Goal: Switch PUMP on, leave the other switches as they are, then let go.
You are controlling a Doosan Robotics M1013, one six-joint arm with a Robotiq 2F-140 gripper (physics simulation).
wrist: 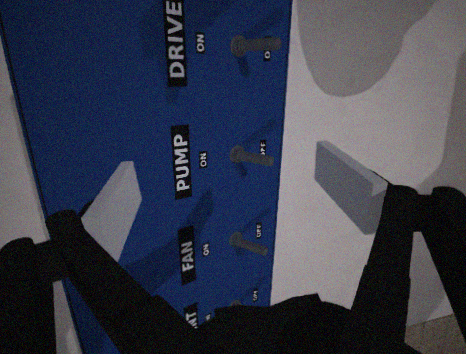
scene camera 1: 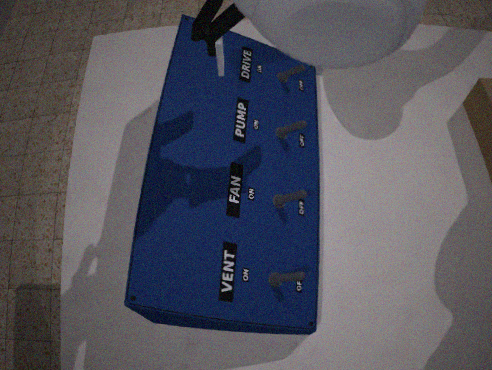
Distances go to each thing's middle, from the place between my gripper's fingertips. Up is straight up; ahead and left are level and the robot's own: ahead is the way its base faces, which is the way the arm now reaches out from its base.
Now: the blue switch panel (scene camera 1: 210,236) 5 cm ahead of my hand, 8 cm to the left of it and 14 cm below it.
